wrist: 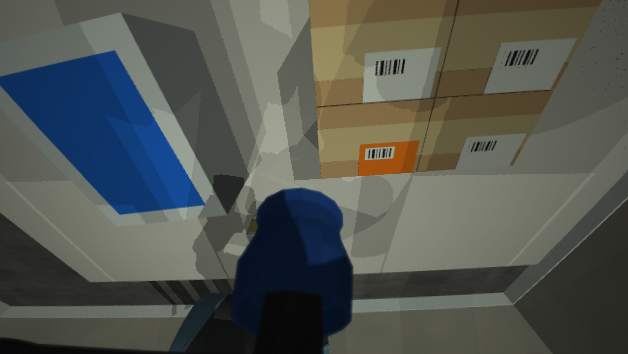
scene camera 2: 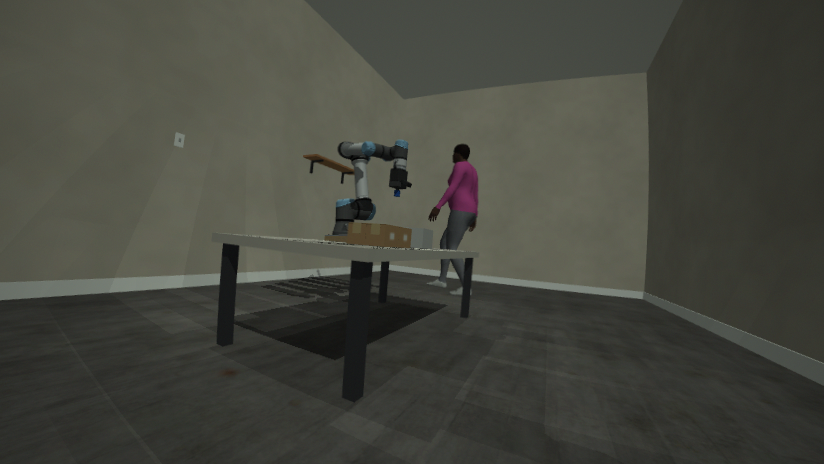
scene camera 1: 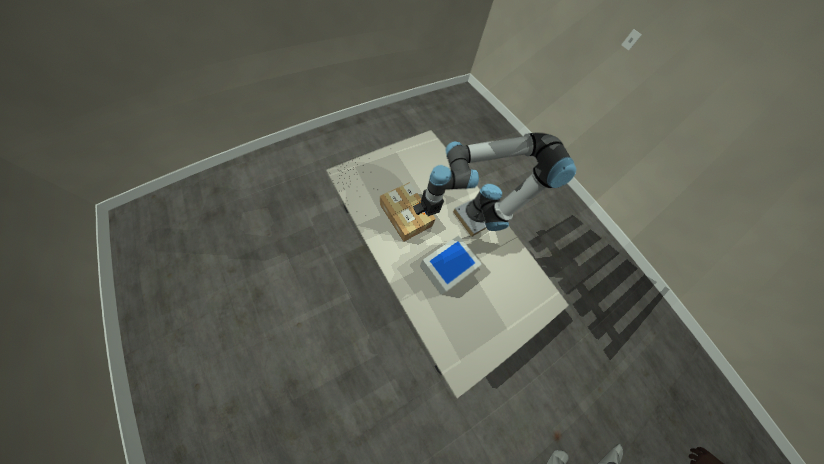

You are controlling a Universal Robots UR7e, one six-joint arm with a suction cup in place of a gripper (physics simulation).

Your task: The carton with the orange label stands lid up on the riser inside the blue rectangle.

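Seen in the pictures: hand at its tool point: [wrist: 299, 223] [scene camera 2: 396, 196]; arm's base at its link origin: [scene camera 2: 344, 235] [scene camera 1: 477, 211].
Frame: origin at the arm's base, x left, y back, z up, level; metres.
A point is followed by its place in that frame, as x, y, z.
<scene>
The carton with the orange label [wrist: 342, 135] {-0.053, -0.365, 0.060} lies lid up in a two-by-two block of cartons on the table, at the block's lower left in the wrist view. In scene camera 1 the arm's head hides its label. The grey-white riser [scene camera 1: 436, 275] {0.269, -0.446, 0.078} [scene camera 2: 422, 238] {0.167, -0.472, 0.017} [wrist: 142, 75] {0.167, -0.424, 0.078} stands apart from the block, with the blue rectangle [scene camera 1: 452, 262] {0.241, -0.336, 0.078} [wrist: 100, 130] {0.244, -0.362, 0.078} on its top. Nothing stands on the rectangle. My gripper, a blue suction cup [scene camera 2: 396, 193] [wrist: 300, 200], is open and empty. It hangs well above the cartons, touching none.
Three cartons with white labels [wrist: 330, 60] {-0.028, -0.448, 0.061} [wrist: 525, 25] {-0.222, -0.491, 0.061} [wrist: 442, 147] {-0.193, -0.357, 0.060} touch the orange-labelled one or each other. The arm's base plate [scene camera 1: 461, 214] {-0.019, -0.109, 0.005} is on the table [scene camera 1: 490, 345] {0.708, -0.312, -0.042} near the riser. A person in a pink top [scene camera 2: 464, 187] stands beyond the table. A wooden shelf [scene camera 2: 329, 163] is on the wall.
</scene>
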